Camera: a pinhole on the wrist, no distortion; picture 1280 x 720 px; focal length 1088.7 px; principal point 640.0 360.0 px. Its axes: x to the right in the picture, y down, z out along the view. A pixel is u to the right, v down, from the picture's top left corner.
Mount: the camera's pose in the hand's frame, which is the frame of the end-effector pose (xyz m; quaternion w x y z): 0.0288 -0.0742 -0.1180 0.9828 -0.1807 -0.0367 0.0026
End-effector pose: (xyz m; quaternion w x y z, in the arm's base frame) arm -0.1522 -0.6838 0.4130 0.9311 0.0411 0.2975 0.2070
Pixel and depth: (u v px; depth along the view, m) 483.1 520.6 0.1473
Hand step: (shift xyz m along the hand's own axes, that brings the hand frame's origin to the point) -0.0030 -0.0020 0.0100
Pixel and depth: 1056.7 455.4 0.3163
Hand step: 0.1266 0.0662 0.1756
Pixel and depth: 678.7 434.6 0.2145
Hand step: 0.0208 0.0158 0.0772
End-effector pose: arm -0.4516 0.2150 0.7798 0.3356 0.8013 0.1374 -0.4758
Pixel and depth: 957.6 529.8 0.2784
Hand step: 0.0898 0.0667 0.1318
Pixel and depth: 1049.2 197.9 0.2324
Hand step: 0.0986 -0.0224 0.1171
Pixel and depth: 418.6 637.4 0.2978
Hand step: -0.0527 0.1013 0.1283
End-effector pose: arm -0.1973 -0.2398 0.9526 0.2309 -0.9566 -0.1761 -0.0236
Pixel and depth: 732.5 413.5 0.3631
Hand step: 0.0332 0.0720 0.2163
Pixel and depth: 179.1 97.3 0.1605
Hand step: -0.0510 -0.0547 0.0405
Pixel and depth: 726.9 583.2 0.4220
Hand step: 0.0323 0.1571 0.2470
